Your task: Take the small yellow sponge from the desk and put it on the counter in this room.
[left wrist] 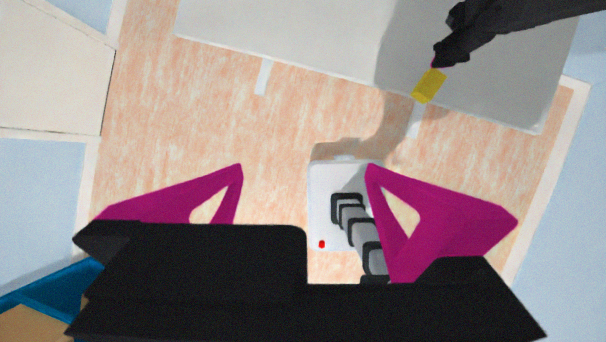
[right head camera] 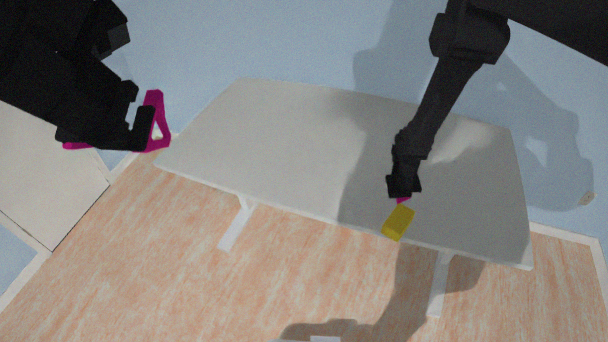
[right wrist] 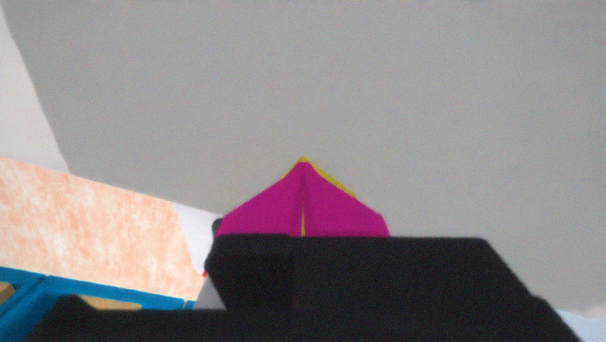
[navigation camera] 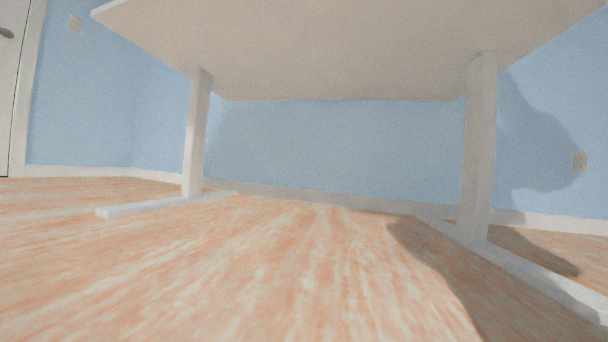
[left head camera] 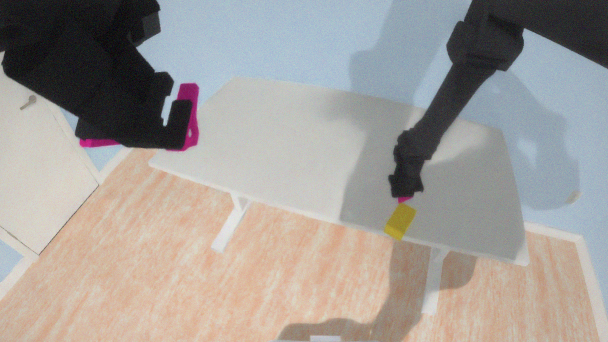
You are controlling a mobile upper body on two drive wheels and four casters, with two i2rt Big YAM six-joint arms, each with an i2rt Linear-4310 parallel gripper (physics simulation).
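Frame: origin at the left arm's base, x ahead, y left, z up, level; millimetres.
Seen in the pictures: left gripper, between the fingertips: (left wrist: 303, 170) (right head camera: 140, 140) (left head camera: 162, 138); right gripper, between the fingertips: (left wrist: 431, 65) (right head camera: 397, 202) (right wrist: 303, 170) (left head camera: 399, 201).
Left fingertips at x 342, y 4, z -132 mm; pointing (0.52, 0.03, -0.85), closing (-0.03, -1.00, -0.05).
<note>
Offsets run from my left fingertips to a thing's top centre. "*": to the spot under its first point. Level surfaces: height alone.
The small yellow sponge @(dx +258, dy -440, dz -513 mm) (left head camera: 400, 220) lies on the white desk @(dz -558 mm) (left head camera: 340, 165) at its near edge, one corner at the rim; it also shows in the right head view (right head camera: 397, 220) and the left wrist view (left wrist: 428, 85). My right gripper (left head camera: 404, 198) is shut just behind the sponge with nothing between its fingers. In the right wrist view the pink fingers (right wrist: 302, 203) are pressed together and only a sliver of the sponge (right wrist: 326, 176) shows past them. My left gripper (left wrist: 303, 170) is open and empty, held high to the left of the desk.
A white door (left head camera: 38, 169) stands at the left. The desk has white legs @(* dx +821, dy +285, dz -938 mm) (navigation camera: 195, 136) over a wooden floor. My own base (left wrist: 339, 203) is below the left gripper. A blue bin edge (right wrist: 84, 289) shows low in the right wrist view.
</note>
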